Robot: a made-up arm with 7 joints. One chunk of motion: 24 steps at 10 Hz.
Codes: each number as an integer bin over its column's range. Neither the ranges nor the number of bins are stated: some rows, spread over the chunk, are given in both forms.
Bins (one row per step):
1: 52 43 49 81 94 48
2: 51 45 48 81 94 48
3: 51 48 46 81 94 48
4: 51 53 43 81 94 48
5: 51 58 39 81 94 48
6: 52 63 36 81 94 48
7: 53 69 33 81 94 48
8: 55 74 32 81 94 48
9: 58 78 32 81 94 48
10: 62 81 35 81 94 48
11: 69 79 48 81 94 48
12: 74 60 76 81 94 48
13: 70 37 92 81 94 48
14: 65 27 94 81 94 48
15: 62 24 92 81 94 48
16: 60 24 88 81 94 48
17: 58 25 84 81 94 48
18: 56 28 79 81 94 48
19: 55 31 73 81 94 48
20: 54 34 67 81 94 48
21: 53 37 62 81 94 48
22: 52 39 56 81 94 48
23: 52 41 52 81 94 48
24: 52 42 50 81 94 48
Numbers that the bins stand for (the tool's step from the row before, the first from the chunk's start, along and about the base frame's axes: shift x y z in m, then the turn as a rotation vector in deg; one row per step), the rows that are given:
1: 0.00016 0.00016 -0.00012 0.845 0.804 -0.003
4: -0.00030 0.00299 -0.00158 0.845 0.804 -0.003
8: 0.00156 0.00893 -0.00424 0.845 0.804 -0.003
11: 0.00806 0.01034 -0.00036 0.845 0.804 -0.003
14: 0.00620 -0.00436 0.01079 0.845 0.804 -0.003
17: 0.00295 -0.00493 0.00836 0.845 0.804 -0.003
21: 0.00063 -0.00154 0.00303 0.845 0.804 -0.003
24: 0.00016 -0.00012 0.00012 0.845 0.804 -0.003
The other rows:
2: -0.00030 0.00073 -0.00036 0.845 0.804 -0.003
3: -0.00030 0.00158 -0.00085 0.845 0.804 -0.003
5: -0.00030 0.00440 -0.00255 0.845 0.804 -0.003
6: 0.00016 0.00582 -0.00327 0.845 0.804 -0.003
7: 0.00063 0.00752 -0.00400 0.845 0.804 -0.003
9: 0.00295 0.01006 -0.00424 0.845 0.804 -0.003
10: 0.00481 0.01091 -0.00352 0.845 0.804 -0.003
12: 0.01038 0.00497 0.00642 0.845 0.804 -0.003
13: 0.00853 -0.00154 0.01030 0.845 0.804 -0.003
15: 0.00481 -0.00521 0.01030 0.845 0.804 -0.003
16: 0.00388 -0.00521 0.00933 0.845 0.804 -0.003
18: 0.00202 -0.00408 0.00715 0.845 0.804 -0.003
19: 0.00156 -0.00323 0.00570 0.845 0.804 -0.003
20: 0.00109 -0.00238 0.00424 0.845 0.804 -0.003
22: 0.00016 -0.00097 0.00158 0.845 0.804 -0.003
23: 0.00016 -0.00040 0.00061 0.845 0.804 -0.003

